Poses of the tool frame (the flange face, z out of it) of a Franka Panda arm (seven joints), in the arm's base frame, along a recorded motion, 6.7 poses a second.
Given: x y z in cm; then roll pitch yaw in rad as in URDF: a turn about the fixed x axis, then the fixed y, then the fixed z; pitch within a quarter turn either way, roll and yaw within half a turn.
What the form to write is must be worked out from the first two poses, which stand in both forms.
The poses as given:
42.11 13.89 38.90 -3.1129 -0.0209 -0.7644
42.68 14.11 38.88 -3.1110 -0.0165 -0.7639
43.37 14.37 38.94 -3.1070 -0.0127 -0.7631
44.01 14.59 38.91 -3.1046 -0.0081 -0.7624
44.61 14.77 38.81 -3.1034 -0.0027 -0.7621
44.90 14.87 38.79 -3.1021 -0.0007 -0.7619
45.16 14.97 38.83 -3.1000 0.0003 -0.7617
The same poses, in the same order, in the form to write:
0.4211 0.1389 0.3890 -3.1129 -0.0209 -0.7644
0.4268 0.1411 0.3888 -3.1110 -0.0165 -0.7639
0.4337 0.1437 0.3894 -3.1070 -0.0127 -0.7631
0.4401 0.1459 0.3891 -3.1046 -0.0081 -0.7624
0.4461 0.1477 0.3881 -3.1034 -0.0027 -0.7621
0.4490 0.1487 0.3879 -3.1021 -0.0007 -0.7619
0.4516 0.1497 0.3883 -3.1000 0.0003 -0.7617

